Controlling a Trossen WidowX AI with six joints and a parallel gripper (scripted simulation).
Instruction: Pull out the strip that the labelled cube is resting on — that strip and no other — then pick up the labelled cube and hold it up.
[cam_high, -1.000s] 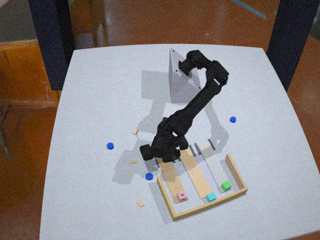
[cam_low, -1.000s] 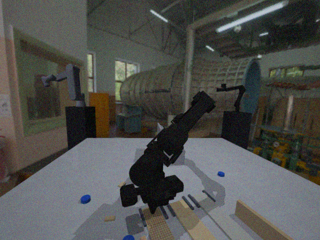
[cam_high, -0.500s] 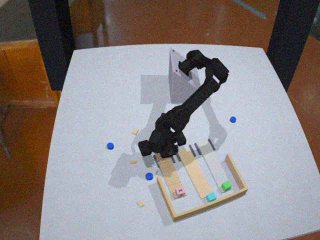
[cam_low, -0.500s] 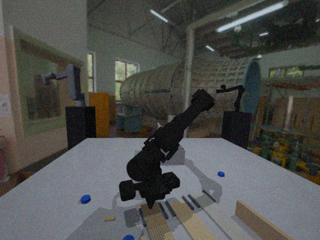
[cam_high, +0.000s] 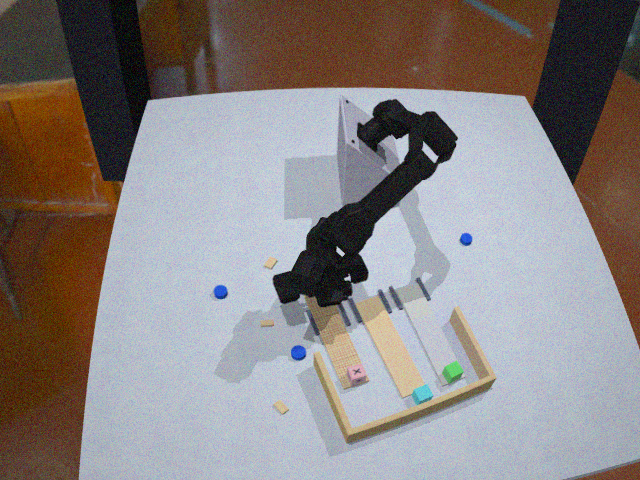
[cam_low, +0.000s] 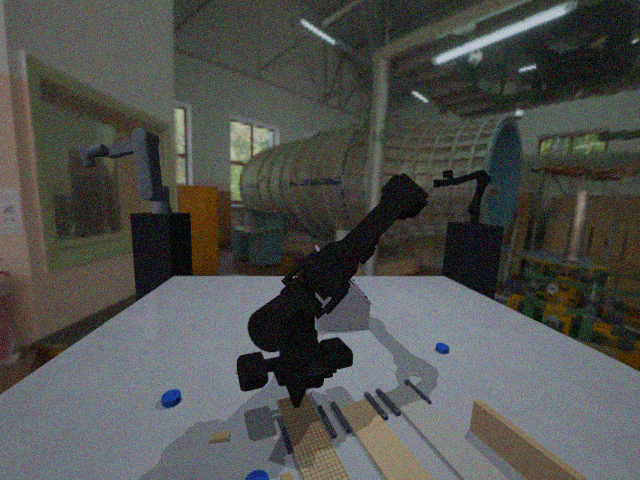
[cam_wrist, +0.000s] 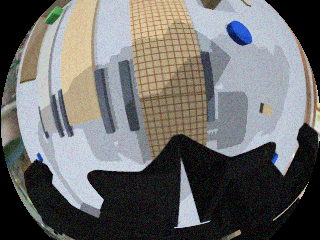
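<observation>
Now: gripper tip 9 cm short of the checkered strip and 4 cm to the right of it. From my gripper tip the other things lie so: labelled cube 18 cm ahead, 9 cm to the left, 2 cm above.
</observation>
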